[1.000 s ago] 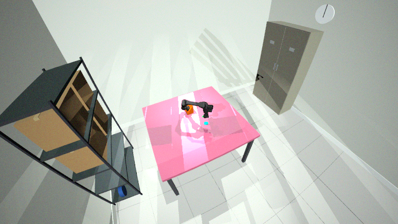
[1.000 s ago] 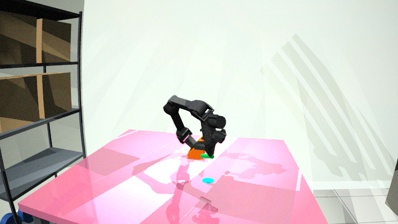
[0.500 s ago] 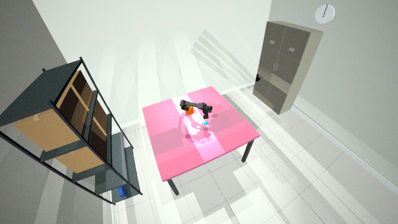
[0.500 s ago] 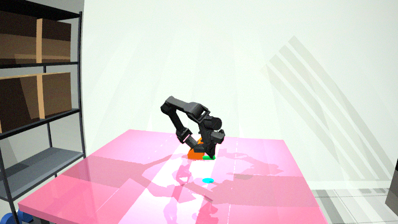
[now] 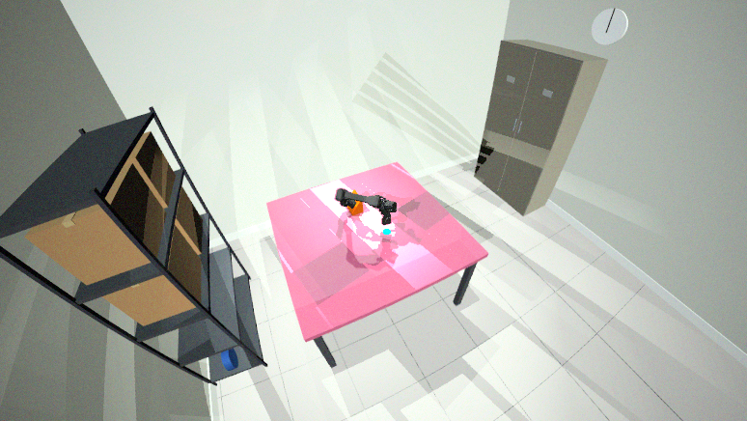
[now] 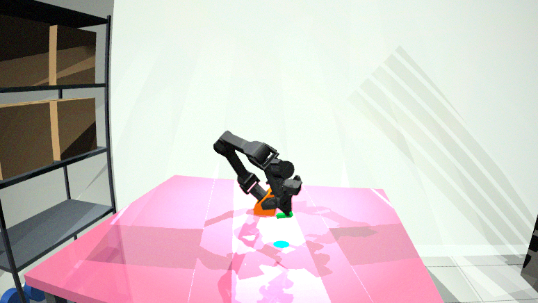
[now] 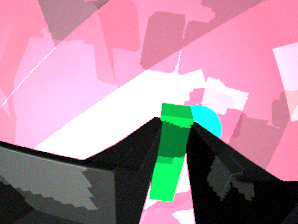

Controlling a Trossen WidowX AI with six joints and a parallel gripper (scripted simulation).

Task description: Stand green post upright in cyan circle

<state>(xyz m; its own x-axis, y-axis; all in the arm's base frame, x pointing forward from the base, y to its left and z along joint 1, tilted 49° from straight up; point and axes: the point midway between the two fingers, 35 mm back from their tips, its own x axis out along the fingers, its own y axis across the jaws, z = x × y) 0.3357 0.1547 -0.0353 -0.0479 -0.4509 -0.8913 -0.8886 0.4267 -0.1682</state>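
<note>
Right now the cyan circle is 12 cm below my gripper tip and 2 cm to the right of it. The rest, counted from my gripper tip: green post: 2 cm to the right, 1 cm below, 1 cm behind.
</note>
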